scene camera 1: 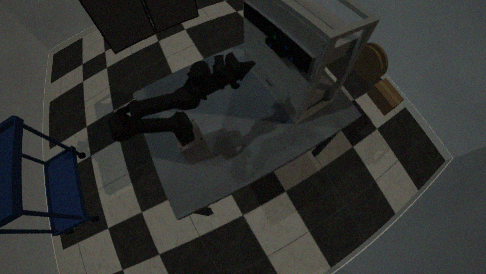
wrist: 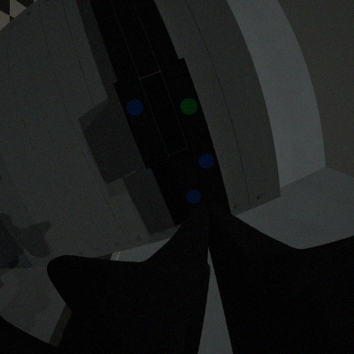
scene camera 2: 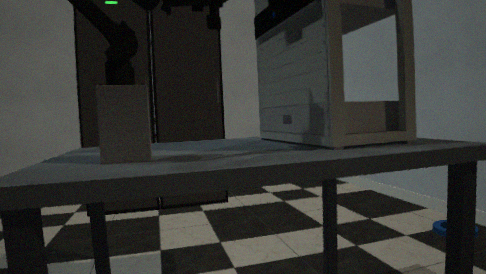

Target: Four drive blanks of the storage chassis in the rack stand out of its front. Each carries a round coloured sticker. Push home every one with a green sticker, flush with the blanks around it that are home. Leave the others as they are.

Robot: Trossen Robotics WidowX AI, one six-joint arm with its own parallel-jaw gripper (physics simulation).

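Note:
The dark storage chassis (scene camera 1: 256,22) (scene camera 2: 295,11) (wrist: 127,32) sits in the grey rack (scene camera 1: 285,85) (scene camera 2: 336,75) (wrist: 240,100). In the wrist view, four blanks with stickers stand out of its front. The blank with the green sticker (wrist: 188,106) (scene camera 1: 274,37) is beside a blank with a blue sticker (wrist: 134,107). Lower in that view are two more blue stickers, an upper one (wrist: 206,161) and a lower one (wrist: 193,196), the latter just above the fingertips. My gripper (wrist: 204,210) (scene camera 1: 254,63) is shut and empty, pointing at the rack front. Contact with a blank cannot be told.
The arm (scene camera 1: 165,102) reaches over the table (scene camera 1: 200,190) (scene camera 2: 200,175) from a pale pedestal (scene camera 2: 123,125). A dark cabinet (scene camera 1: 125,25) (scene camera 2: 187,75) stands behind. A blue cart (scene camera 1: 65,192), a round wooden piece (scene camera 1: 375,60) and a wooden box (scene camera 1: 386,95) are around the table.

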